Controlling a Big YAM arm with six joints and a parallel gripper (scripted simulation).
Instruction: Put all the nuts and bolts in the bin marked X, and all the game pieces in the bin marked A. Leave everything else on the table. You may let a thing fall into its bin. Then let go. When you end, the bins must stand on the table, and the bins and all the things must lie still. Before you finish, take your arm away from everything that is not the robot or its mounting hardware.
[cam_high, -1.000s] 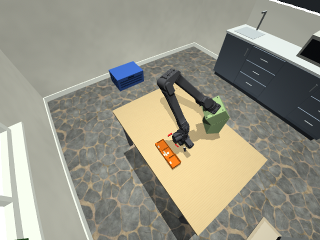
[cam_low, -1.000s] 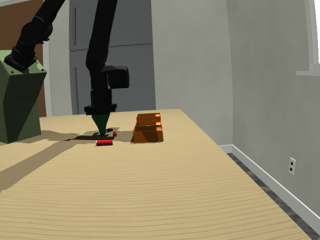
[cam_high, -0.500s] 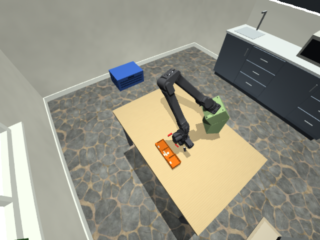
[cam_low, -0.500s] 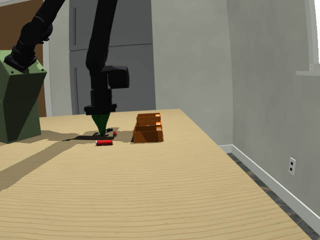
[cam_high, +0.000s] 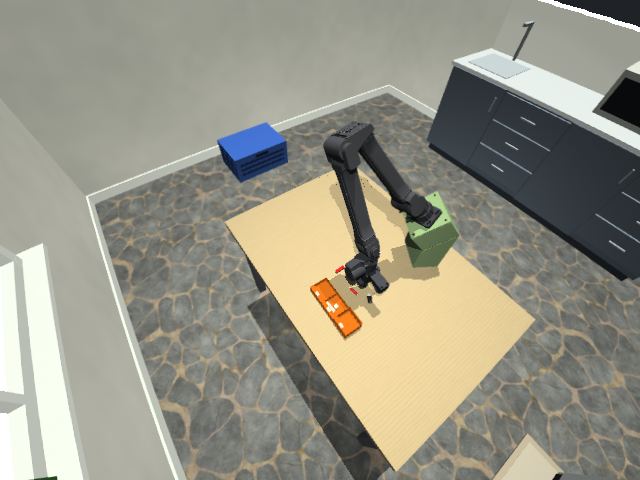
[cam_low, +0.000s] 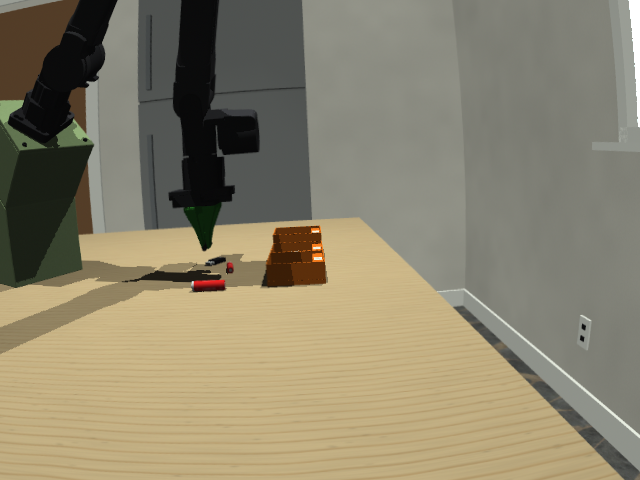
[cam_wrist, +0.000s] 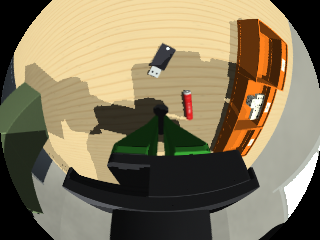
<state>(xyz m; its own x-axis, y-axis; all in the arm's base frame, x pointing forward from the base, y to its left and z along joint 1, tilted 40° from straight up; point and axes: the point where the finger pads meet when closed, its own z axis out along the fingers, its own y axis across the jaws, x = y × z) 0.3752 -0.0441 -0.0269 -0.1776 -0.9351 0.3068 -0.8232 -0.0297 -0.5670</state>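
Right now my hand is 1 cm short of the black USB stick, 6 cm to the right of it and 4 cm above it. Also, from my hand: dark bolt (1 cm to the left); then orange three-compartment bin tray (15 cm ahead, 1 cm to the right, 2 cm below); then white die (15 cm ahead, 1 cm to the right, 3 cm below).
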